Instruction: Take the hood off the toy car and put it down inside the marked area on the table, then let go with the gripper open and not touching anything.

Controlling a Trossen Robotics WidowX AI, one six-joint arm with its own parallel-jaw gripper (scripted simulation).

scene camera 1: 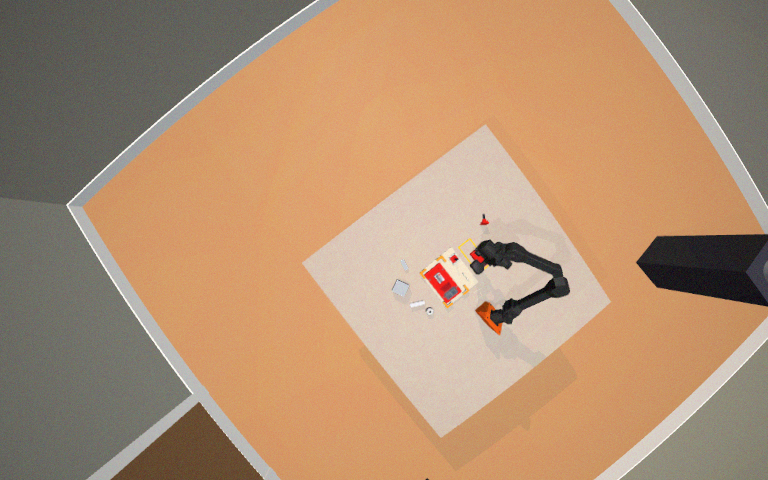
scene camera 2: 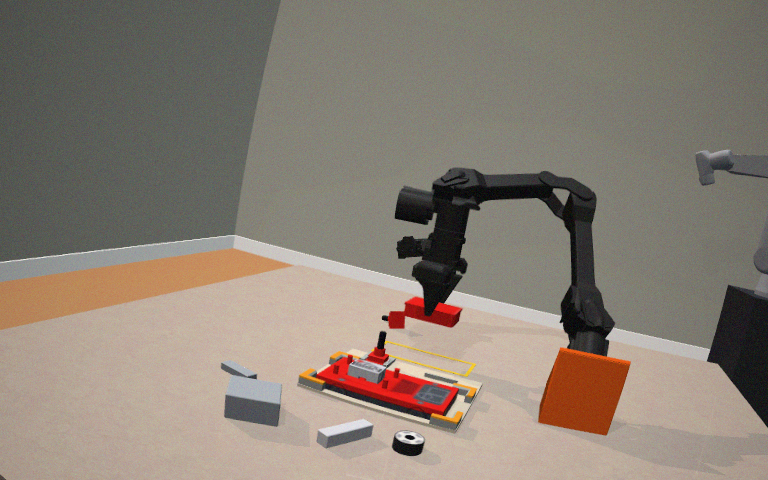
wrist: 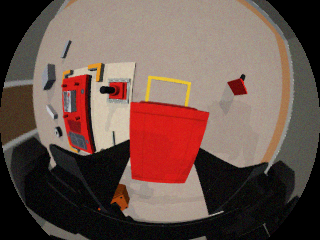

Labels:
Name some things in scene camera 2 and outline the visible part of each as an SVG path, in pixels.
My gripper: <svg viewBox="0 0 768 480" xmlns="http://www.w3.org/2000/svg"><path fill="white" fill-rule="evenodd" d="M465 233L452 232L435 227L434 232L430 233L426 239L414 239L413 236L404 236L402 240L397 242L398 259L423 256L423 261L413 266L412 277L415 277L423 287L425 316L430 317L439 302L445 303L463 277L463 274L467 271L468 264L466 260L460 258L462 245L466 241L466 238L464 238Z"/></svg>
A hood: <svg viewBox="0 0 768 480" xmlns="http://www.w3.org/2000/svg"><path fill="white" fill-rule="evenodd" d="M405 302L404 316L452 328L459 322L462 308L439 302L431 316L428 317L424 315L424 298L415 297Z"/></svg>

